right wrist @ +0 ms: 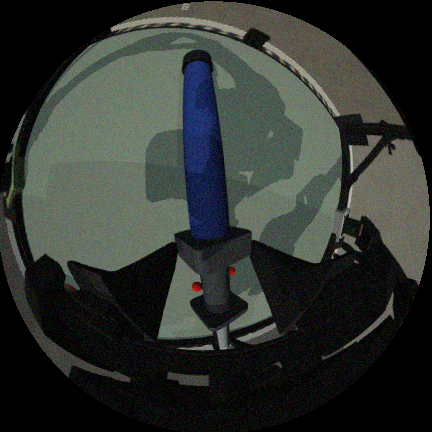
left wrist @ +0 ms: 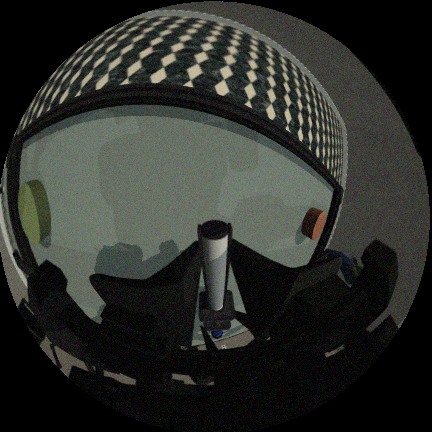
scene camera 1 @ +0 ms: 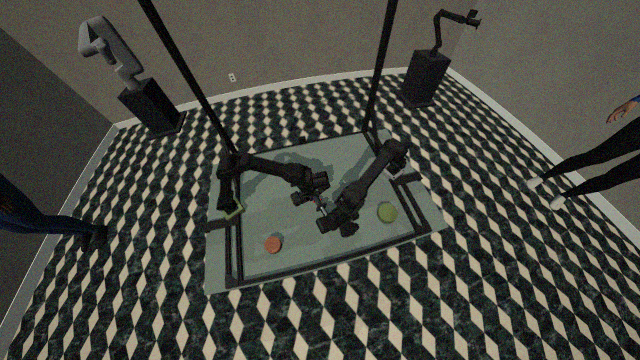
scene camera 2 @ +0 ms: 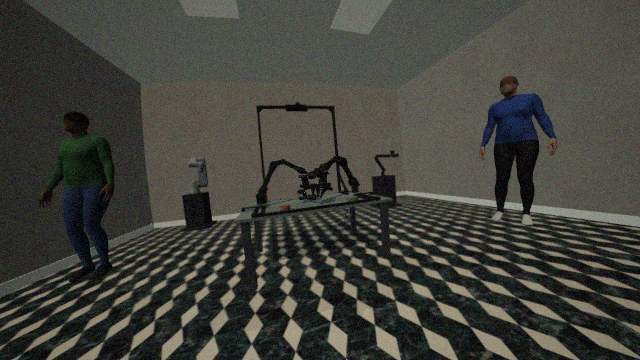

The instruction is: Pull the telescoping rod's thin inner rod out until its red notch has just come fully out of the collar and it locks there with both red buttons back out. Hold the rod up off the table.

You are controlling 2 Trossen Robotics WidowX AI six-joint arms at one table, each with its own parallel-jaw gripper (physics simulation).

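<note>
The telescoping rod is held above the table. Its blue outer tube (right wrist: 202, 145) with a black end cap (right wrist: 198, 59) points away in the right wrist view. The dark collar (right wrist: 216, 285) has one red button (right wrist: 197, 287) (right wrist: 231, 271) showing out on each side. My right gripper (right wrist: 212, 246) (scene camera 1: 312, 195) is shut on the wide block at the tube side of the collar. My left gripper (left wrist: 213, 244) (scene camera 1: 327, 216) is shut on the pale inner rod (left wrist: 215, 272) (scene camera 1: 322, 210) near its black tip (left wrist: 214, 229). A pale stretch runs between tip and collar. No red notch shows; the fingers hide part of the rod.
An orange disc (scene camera 1: 273, 245) (scene camera 2: 285, 207) (left wrist: 314, 223) lies at the lower left of the table, a yellow-green disc (scene camera 1: 387, 212) (left wrist: 34, 212) at the right. A green angled piece (scene camera 1: 235, 210) is at the left edge. Dark rails (scene camera 1: 330, 260) edge the table. Two gantry posts (scene camera 1: 381, 60) (scene camera 1: 190, 82) stand behind.
</note>
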